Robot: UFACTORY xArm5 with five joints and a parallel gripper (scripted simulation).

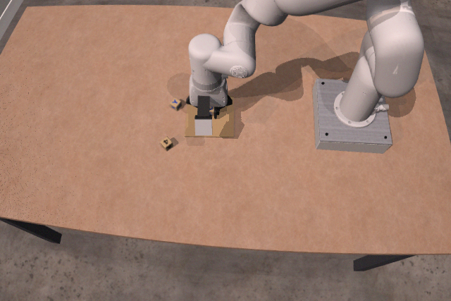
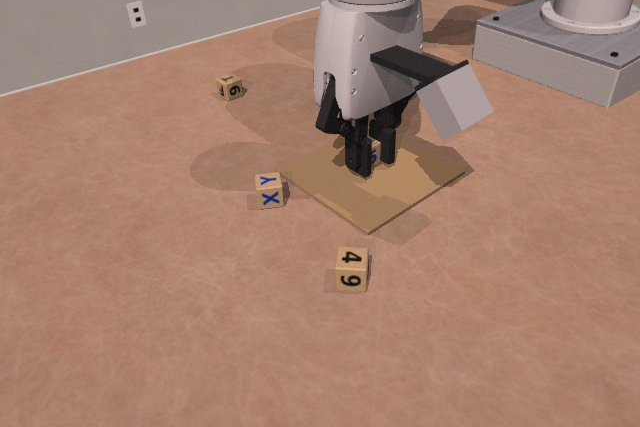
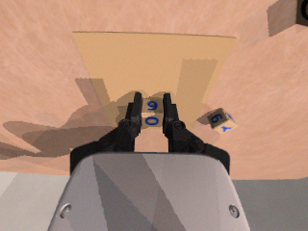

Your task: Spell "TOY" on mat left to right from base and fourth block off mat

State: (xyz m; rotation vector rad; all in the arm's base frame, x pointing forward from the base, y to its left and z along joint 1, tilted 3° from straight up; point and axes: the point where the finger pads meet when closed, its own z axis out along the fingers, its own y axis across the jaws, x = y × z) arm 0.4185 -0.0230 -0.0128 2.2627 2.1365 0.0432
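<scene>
Now: hand 1 cm to the left of the O block and 1 cm above it. Also, from my hand: tan mat: 3 cm below; T block: 26 cm to the right, 2 cm below, 1 cm behind.
</scene>
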